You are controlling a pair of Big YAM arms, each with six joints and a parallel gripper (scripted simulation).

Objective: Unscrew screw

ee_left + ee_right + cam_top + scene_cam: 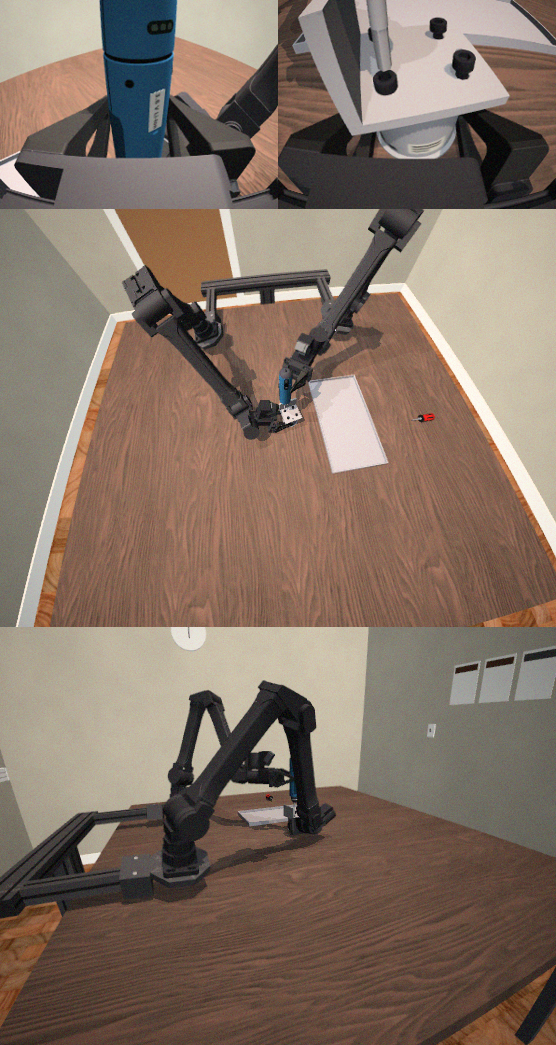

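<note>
My right hand is 10 mm below the joint module body. From my right hand the other things lie so: bracket (50 mm above); flat tray (230 mm to the left, 30 mm ahead, 20 mm below); small red-handled screwdriver (570 mm to the left, 70 mm ahead, 10 mm below).
</note>
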